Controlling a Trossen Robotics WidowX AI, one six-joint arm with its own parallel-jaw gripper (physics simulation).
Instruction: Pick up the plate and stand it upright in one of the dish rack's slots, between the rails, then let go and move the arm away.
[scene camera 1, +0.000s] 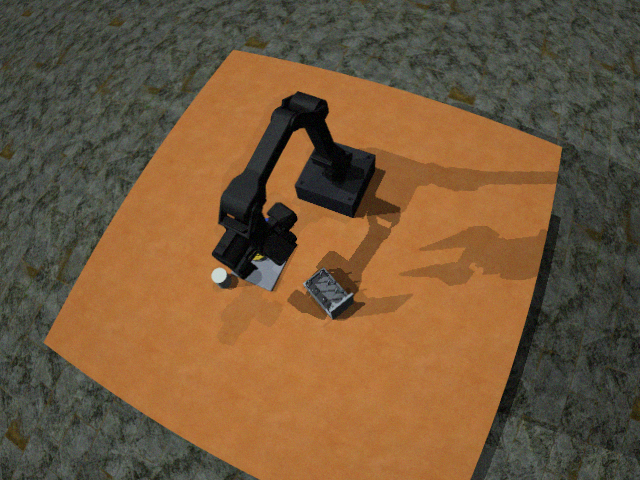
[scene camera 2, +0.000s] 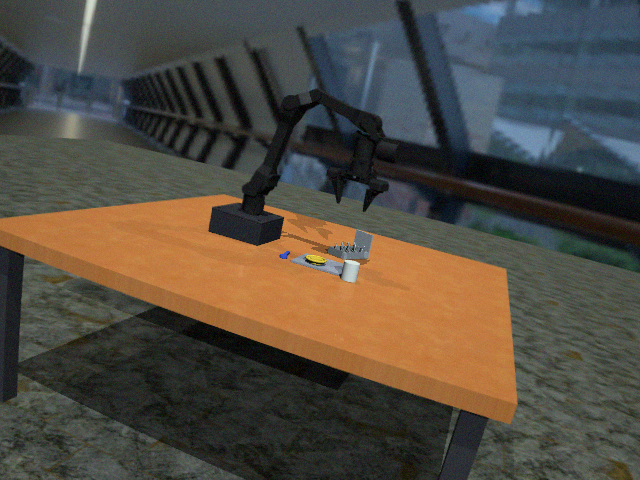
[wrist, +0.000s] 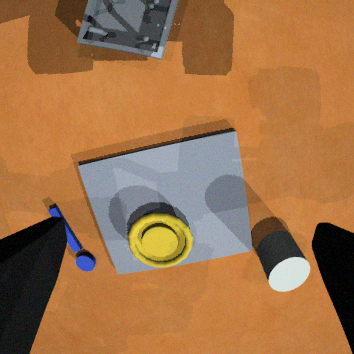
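The yellow round plate (scene camera 1: 257, 256) (scene camera 2: 315, 259) (wrist: 160, 240) lies flat, face up, above a grey square board (scene camera 1: 268, 276) (scene camera 2: 330, 267) (wrist: 200, 160), with something dark under it. The arm partly hides it in scene camera 1. The grey dish rack (scene camera 1: 342, 305) (scene camera 2: 363, 243) (wrist: 120, 51) stands apart from the board, with short pegs and a tall panel at one end; part of it shows at the top of the wrist view. My gripper (scene camera 2: 352, 206) (wrist: 194, 235) is open and empty, pointing down high above the table, with the plate between its fingertips in the wrist view but well below them.
A white-topped cylinder (scene camera 1: 219, 276) (scene camera 2: 350, 271) (wrist: 289, 274) stands close beside the board. A small blue object (scene camera 1: 266, 220) (scene camera 2: 284, 255) (wrist: 86, 261) lies near the board's opposite side. The arm's dark base (scene camera 1: 336, 180) (scene camera 2: 245, 224) is on the orange table (scene camera 1: 155, 361) (scene camera 2: 413, 320).
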